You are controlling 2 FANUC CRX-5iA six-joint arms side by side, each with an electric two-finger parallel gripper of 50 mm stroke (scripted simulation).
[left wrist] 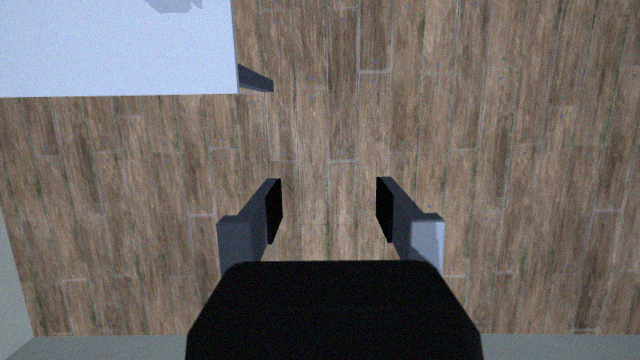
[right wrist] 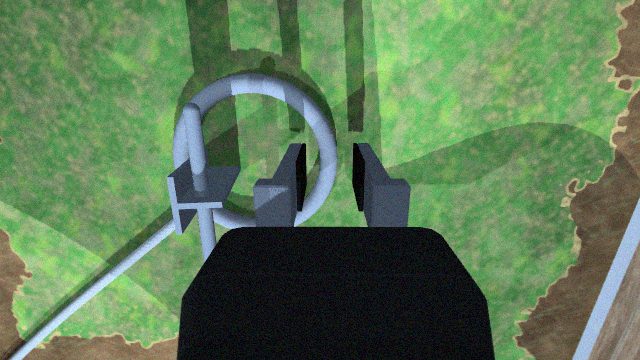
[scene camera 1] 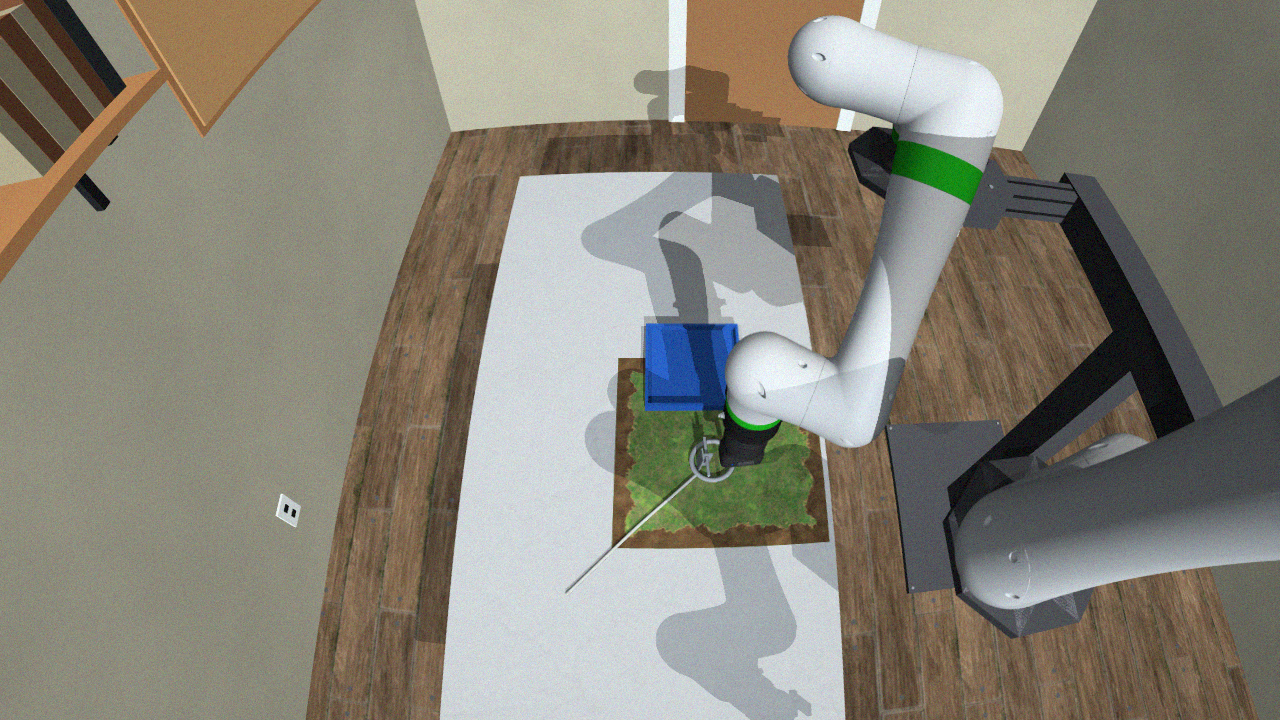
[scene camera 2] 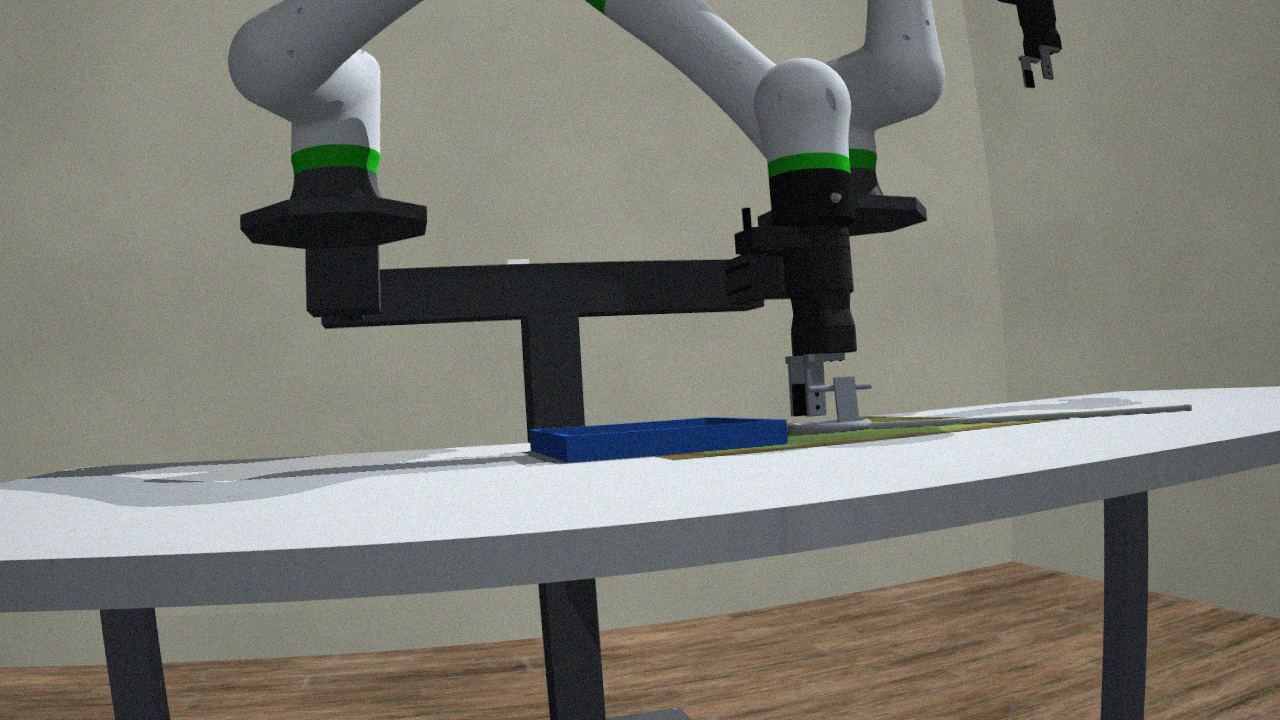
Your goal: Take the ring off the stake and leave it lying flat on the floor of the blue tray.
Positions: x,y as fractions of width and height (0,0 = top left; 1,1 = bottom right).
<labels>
blue tray: scene camera 1 0.54,0.51; scene camera 2 0.47,0.61; not seen in the left wrist view (out of frame); not seen in the right wrist view (out of frame)
</labels>
